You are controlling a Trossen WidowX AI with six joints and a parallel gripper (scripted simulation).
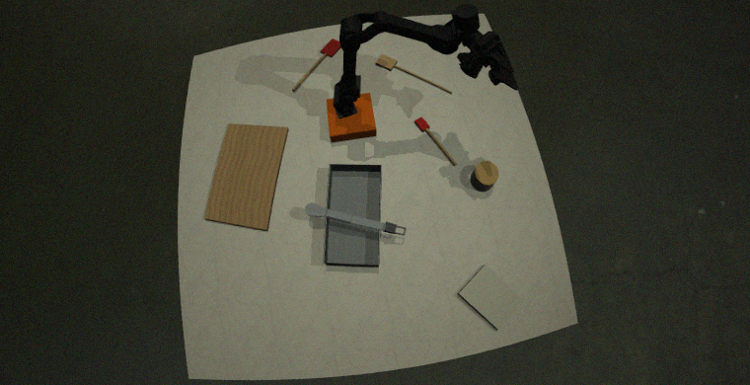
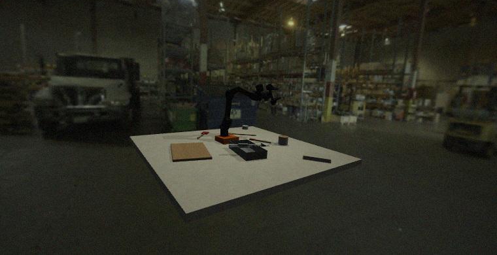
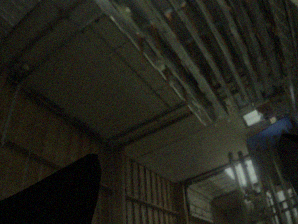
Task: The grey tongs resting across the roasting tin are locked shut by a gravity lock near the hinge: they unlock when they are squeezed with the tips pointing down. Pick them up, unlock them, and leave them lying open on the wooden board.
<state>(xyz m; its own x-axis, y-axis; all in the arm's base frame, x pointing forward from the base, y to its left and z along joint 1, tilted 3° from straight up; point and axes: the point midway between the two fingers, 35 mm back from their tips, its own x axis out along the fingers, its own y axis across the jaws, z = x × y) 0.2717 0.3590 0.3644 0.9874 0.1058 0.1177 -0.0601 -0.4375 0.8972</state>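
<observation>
Right now my gripper tip is 460 mm to the left of the roasting tin, 400 mm above it and 60 mm short of it. From my gripper tip the other things lie so: wooden board 760 mm to the right, 420 mm below, 200 mm behind.
</observation>
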